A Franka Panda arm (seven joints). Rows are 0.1 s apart.
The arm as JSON. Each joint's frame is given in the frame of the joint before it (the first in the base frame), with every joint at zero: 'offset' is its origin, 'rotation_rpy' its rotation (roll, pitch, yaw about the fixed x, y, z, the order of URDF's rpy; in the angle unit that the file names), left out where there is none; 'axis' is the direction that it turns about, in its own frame. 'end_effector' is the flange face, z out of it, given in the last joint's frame.
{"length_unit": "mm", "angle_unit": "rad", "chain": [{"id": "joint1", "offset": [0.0, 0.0, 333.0], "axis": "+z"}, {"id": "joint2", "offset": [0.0, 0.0, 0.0], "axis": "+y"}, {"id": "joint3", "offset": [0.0, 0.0, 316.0], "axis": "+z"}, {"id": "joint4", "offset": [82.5, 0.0, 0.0], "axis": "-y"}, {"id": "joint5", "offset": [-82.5, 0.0, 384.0], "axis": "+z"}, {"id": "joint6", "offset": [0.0, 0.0, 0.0], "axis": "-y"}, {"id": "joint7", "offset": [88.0, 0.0, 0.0], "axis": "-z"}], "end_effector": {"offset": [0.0, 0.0, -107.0], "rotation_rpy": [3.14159, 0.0, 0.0]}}
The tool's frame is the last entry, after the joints.
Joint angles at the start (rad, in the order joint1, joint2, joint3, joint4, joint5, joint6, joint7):
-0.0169 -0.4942 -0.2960 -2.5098 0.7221 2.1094 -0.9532
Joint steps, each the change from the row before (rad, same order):
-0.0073 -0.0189 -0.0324 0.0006 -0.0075 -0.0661 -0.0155
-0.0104 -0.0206 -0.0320 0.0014 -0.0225 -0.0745 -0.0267
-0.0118 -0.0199 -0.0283 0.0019 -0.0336 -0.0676 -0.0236
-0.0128 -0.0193 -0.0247 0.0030 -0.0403 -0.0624 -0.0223
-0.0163 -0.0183 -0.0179 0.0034 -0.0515 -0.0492 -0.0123
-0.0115 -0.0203 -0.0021 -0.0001 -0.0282 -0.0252 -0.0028
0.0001 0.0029 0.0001 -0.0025 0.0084 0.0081 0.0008
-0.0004 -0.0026 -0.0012 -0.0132 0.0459 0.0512 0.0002
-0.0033 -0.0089 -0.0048 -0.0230 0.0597 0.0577 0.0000
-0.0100 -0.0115 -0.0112 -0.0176 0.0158 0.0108 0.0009
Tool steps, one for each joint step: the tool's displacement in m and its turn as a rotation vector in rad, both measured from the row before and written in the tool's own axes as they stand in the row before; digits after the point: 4 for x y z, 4 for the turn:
-0.0084 0.0017 -0.0107 0.0426 -0.0045 -0.0008
-0.0102 0.0006 -0.0115 0.0408 -0.0158 -0.0193
-0.0108 -0.0001 -0.0112 0.0295 -0.0216 -0.0218
-0.0111 -0.0008 -0.0108 0.0213 -0.0258 -0.0234
-0.0113 -0.0006 -0.0107 0.0029 -0.0323 -0.0160
-0.0054 -0.0042 -0.0066 -0.0036 -0.0159 -0.0131
0.0003 0.0013 0.0011 -0.0003 0.0079 0.0056
0.0022 0.0033 -0.0003 -0.0145 0.0601 0.0167
-0.0008 0.0038 -0.0004 -0.0112 0.0770 0.0286
-0.0070 0.0028 -0.0026 0.0009 0.0298 0.0218

